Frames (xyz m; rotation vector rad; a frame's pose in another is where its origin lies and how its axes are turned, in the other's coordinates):
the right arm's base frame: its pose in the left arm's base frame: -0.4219 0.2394 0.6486 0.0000 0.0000 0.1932
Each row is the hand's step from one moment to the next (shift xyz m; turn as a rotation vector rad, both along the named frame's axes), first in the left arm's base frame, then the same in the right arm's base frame.
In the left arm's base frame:
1: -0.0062 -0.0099 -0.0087 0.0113 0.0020 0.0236
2: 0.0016 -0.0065 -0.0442 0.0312 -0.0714 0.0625
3: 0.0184 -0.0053 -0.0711 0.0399 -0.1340 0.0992
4: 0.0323 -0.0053 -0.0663 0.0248 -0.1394 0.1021
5: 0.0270 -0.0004 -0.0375 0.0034 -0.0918 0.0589
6: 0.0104 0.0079 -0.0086 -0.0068 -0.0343 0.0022
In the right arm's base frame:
1: -0.0080 -0.0085 -0.0087 0.0115 -0.0002 0.0236
2: 0.0003 -0.0067 -0.0442 0.0169 -0.0761 0.0625
3: 0.0170 -0.0087 -0.0711 0.0134 -0.1392 0.0992
4: 0.0307 -0.0114 -0.0663 -0.0024 -0.1416 0.1021
5: 0.0264 -0.0056 -0.0375 -0.0143 -0.0907 0.0589
6: 0.0117 0.0058 -0.0086 -0.0133 -0.0324 0.0022

